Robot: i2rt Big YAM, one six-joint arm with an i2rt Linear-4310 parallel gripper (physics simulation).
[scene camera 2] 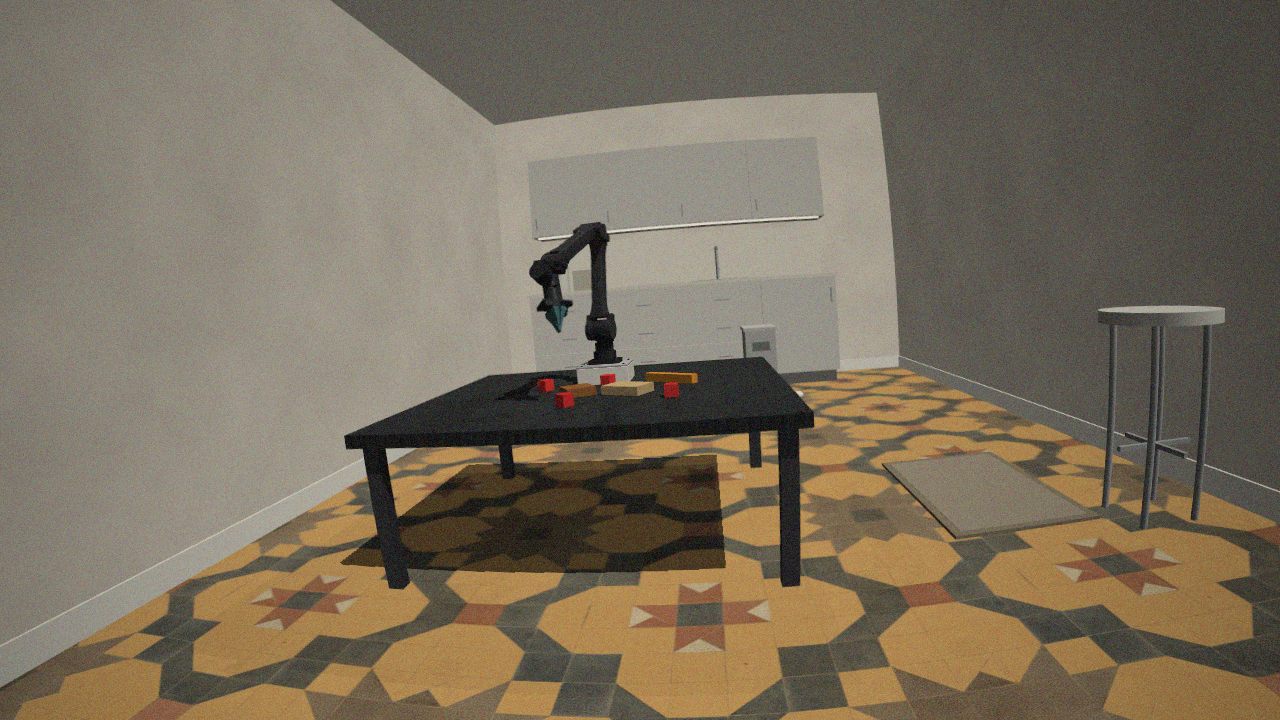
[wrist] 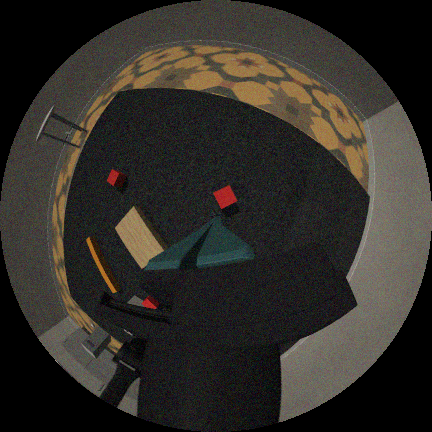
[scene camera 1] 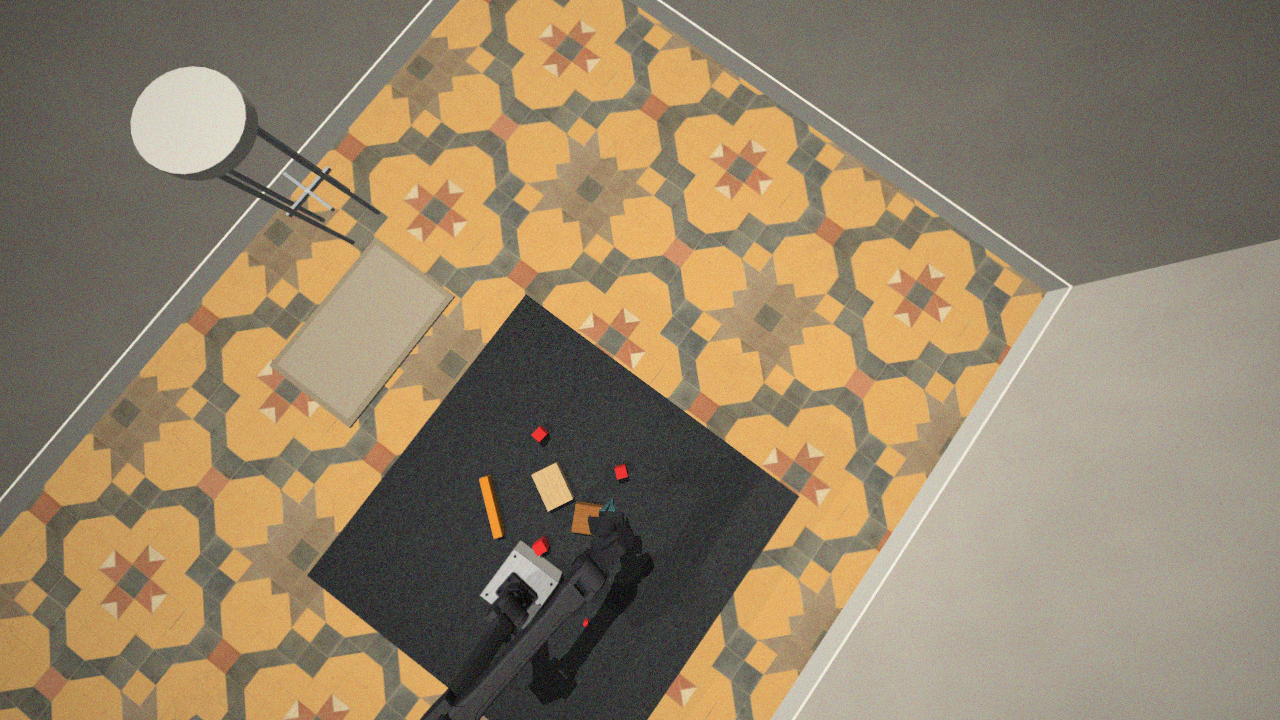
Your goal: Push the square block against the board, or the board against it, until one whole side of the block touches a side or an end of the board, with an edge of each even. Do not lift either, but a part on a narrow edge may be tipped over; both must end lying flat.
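Pixels of known places: gripper, fingertip midpoint: (scene camera 2: 559, 332) (wrist: 218, 222) (scene camera 1: 612, 499); arm's base, origin of the base link: (scene camera 2: 605, 362) (scene camera 1: 517, 592).
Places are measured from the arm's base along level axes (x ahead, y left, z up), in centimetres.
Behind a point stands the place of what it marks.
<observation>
The light wooden board (scene camera 1: 551, 486) @(y 15.5, x 32.7, z -3.9 cm) (scene camera 2: 626, 388) @(y 16.2, x 38.6, z -4.5 cm) (wrist: 139, 236) @(y 14.4, x 33.9, z -3.9 cm) lies flat on the black table. The brown square block (scene camera 1: 582, 521) @(y -1.3, x 31.0, z -3.9 cm) (scene camera 2: 579, 390) @(y -0.1, x 37.2, z -4.7 cm) lies flat near one corner of the board and turned relative to it; their sides are not flush. Whether their corners touch I cannot tell. My gripper (scene camera 1: 609, 505) @(y -1.1, x 49.4, z 15.8 cm) (scene camera 2: 558, 329) @(y -1.1, x 49.4, z 15.8 cm) (wrist: 218, 222) @(y -1.1, x 49.4, z 15.8 cm) is shut and empty, its teal fingers pointing down, well above the table. In scene camera 1 the gripper covers part of the block, and in the wrist view the block is hidden behind the fingers.
An orange bar (scene camera 1: 490, 506) @(y 27.2, x 12.9, z -3.8 cm) (scene camera 2: 671, 377) @(y 27.6, x 15.0, z -5.0 cm) (wrist: 101, 265) @(y 25.8, x 13.6, z -4.0 cm) lies beyond the board's other side. Several red cubes are spread around, one (scene camera 1: 621, 471) @(y 0.1, x 53.9, z -2.9 cm) (scene camera 2: 564, 400) @(y 0.6, x 55.9, z -4.7 cm) (wrist: 225, 196) @(y -0.3, x 53.5, z -2.9 cm) near the block, another (scene camera 1: 538, 434) @(y 31.7, x 43.6, z -2.9 cm) (scene camera 2: 671, 389) @(y 31.9, x 45.7, z -4.5 cm) (wrist: 114, 177) @(y 30.4, x 43.9, z -2.9 cm) past the board, another (scene camera 1: 539, 546) @(y 4.5, x 14.8, z -2.9 cm) by the white base (scene camera 1: 537, 564) @(y 1.0, x 10.8, z -1.1 cm).
</observation>
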